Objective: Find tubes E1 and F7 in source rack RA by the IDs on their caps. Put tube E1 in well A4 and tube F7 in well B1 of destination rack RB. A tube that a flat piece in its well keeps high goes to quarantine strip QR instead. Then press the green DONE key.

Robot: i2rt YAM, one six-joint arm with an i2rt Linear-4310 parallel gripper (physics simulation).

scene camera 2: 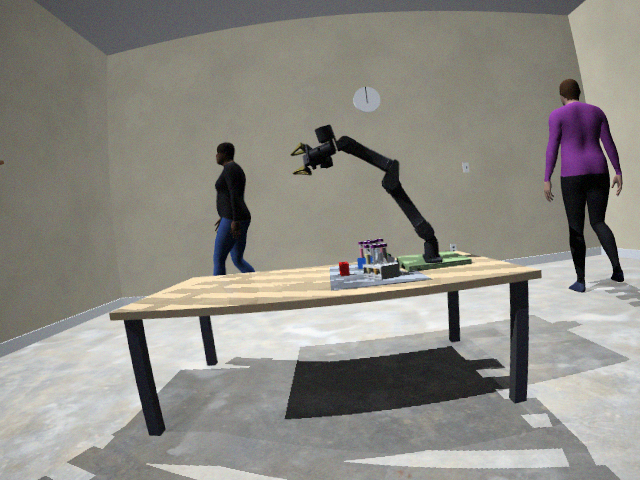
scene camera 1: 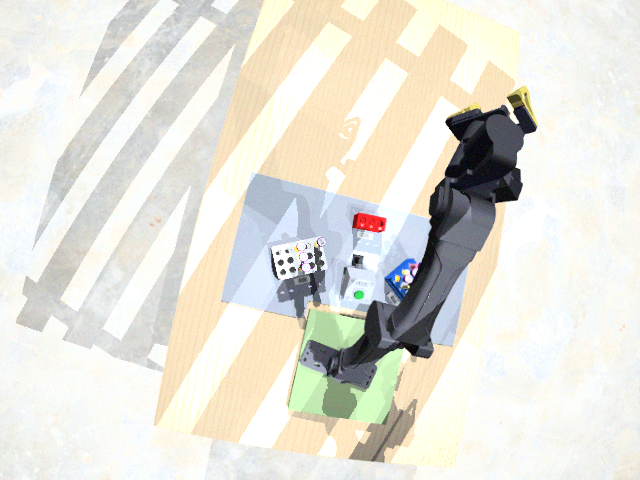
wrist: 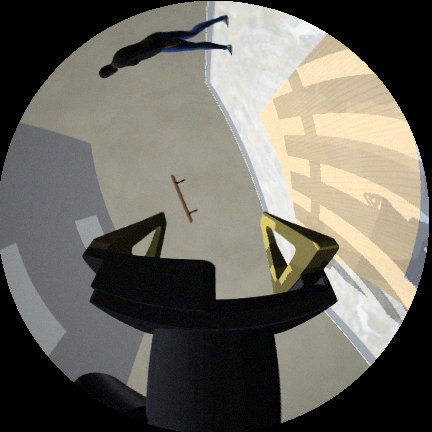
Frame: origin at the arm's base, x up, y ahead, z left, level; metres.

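Where they show: gripper, fingertip midpoint: (scene camera 2: pixel 292 164) (scene camera 1: pixel 501 97) (wrist: pixel 213 216); arm's base, link origin: (scene camera 2: pixel 432 259) (scene camera 1: pixel 338 364).
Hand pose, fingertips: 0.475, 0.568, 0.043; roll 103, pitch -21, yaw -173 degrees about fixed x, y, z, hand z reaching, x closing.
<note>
Things, the pixels of their centre, and the offset from my fingertips, as dx, dy, dz. "spot": a spot on its surface instead. Level surfaces: height alone.
- white rack, body centre: (scene camera 1: pixel 298 258) (scene camera 2: pixel 381 270) -0.475, -0.350, +0.164
- blue rack, body centre: (scene camera 1: pixel 411 286) (scene camera 2: pixel 372 261) -0.475, -0.299, -0.153
- red strip, body centre: (scene camera 1: pixel 369 222) (scene camera 2: pixel 344 268) -0.475, -0.187, +0.027
- green key, surface spot: (scene camera 1: pixel 358 294) spot: -0.429, -0.378, -0.006
- grey box, body centre: (scene camera 1: pixel 357 285) (scene camera 2: pixel 383 260) -0.458, -0.356, -0.004
- blue-grey mat, surface height: dx -0.500
- wooden table, surface height: dx -0.503
My gripper (scene camera 1: pixel 493 98) (scene camera 2: pixel 295 163) (wrist: pixel 213 216) is open and empty, high above the table's far right edge in scene camera 1, away from the racks. A white rack (scene camera 1: pixel 286 266) (scene camera 2: pixel 390 270) holds several upright purple-capped tubes (scene camera 1: pixel 306 267). A blue rack (scene camera 1: pixel 392 277) (scene camera 2: pixel 360 262) also holds tubes (scene camera 1: pixel 408 279); my arm hides part of it. A red strip (scene camera 1: pixel 369 222) (scene camera 2: pixel 343 268) with three wells shows no tubes. The green key (scene camera 1: pixel 358 294) is on a grey box (scene camera 1: pixel 351 277). Cap IDs and rack labels are too small to read.
The racks, strip and box stand on a blue-grey mat (scene camera 1: pixel 248 222). My arm's base is on a green board (scene camera 1: pixel 307 395) beside it. The wooden table (scene camera 1: pixel 289 118) (scene camera 2: pixel 248 299) (wrist: pixel 345 115) carries striped shadows. One person (scene camera 2: pixel 231 201) (wrist: pixel 145 48) stands beyond the table, another (scene camera 2: pixel 581 144) at right.
</note>
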